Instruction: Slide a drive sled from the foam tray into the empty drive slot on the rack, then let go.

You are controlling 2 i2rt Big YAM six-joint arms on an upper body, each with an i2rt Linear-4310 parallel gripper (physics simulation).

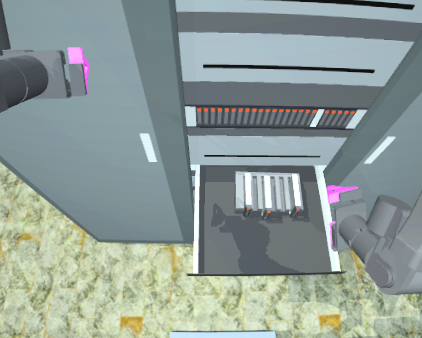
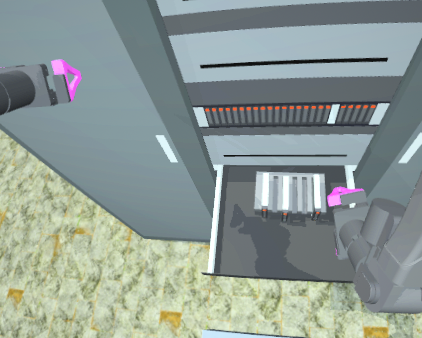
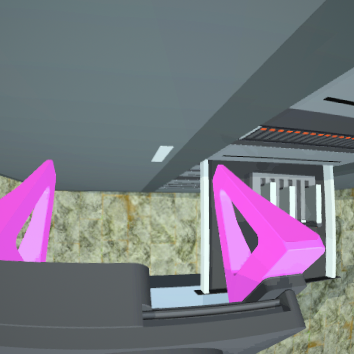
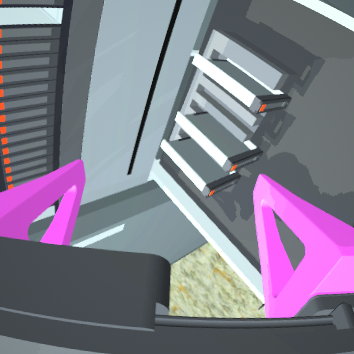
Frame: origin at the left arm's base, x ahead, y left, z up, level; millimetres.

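Seen in the pictures: left gripper, fingertip midpoint: (image 1: 60,66) (image 2: 58,77) (image 3: 136,169); right gripper, fingertip midpoint: (image 1: 331,205) (image 2: 340,208) (image 4: 170,175).
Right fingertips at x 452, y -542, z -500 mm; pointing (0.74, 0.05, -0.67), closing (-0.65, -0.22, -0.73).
Note:
A point is followed by its place in that frame.
The grey foam tray (image 1: 239,192) @(x 591, y -355, z -746 mm) (image 2: 258,192) @(x 593, y -354, z -747 mm) (image 4: 250,57) @(x 583, y -553, z -747 mm) lies in the pulled-out drawer. Three white-edged drive sleds (image 1: 267,190) @(x 574, y -435, z -691 mm) (image 2: 285,192) @(x 570, y -435, z -691 mm) (image 4: 202,142) @(x 562, y -433, z -691 mm) stand upright in it, orange-marked ends toward the drawer front. The rack's drive row (image 1: 255,117) @(x 701, y -379, z -496 mm) (image 2: 270,115) @(x 700, y -390, z -494 mm) (image 4: 30,100) @(x 700, y -443, z -503 mm) runs above, broken by a light upright gap or panel (image 1: 317,118) @(x 717, y -559, z -516 mm) (image 2: 333,114) (image 4: 30,16); I cannot tell which. My right gripper (image 1: 334,212) @(x 452, y -542, z -500 mm) (image 2: 336,225) (image 4: 170,175) @(x 452, y -542, z -500 mm) is open and empty by the drawer's right side. My left gripper (image 1: 86,70) (image 2: 77,82) (image 3: 136,169) @(x 584, y 0, z -206 mm) is open and empty before the left cabinet panel.
The drawer (image 1: 196,225) @(x 487, y -217, z -769 mm) (image 2: 215,225) @(x 487, y -221, z -770 mm) (image 3: 204,225) @(x 522, y -213, z -770 mm) has raised white side rails. A tall grey panel (image 1: 75,150) @(x 681, y 160, z -637 mm) (image 2: 90,150) @(x 681, y 202, z -627 mm) (image 3: 100,100) @(x 681, y 34, z -344 mm) stands at the left, and another (image 1: 395,115) @(x 682, y -747, z -448 mm) at the right. A pale blue surface (image 1: 222,334) @(x 147, y -330, z -1508 mm) (image 3: 180,296) @(x 102, y -304, z -1507 mm) shows in front.

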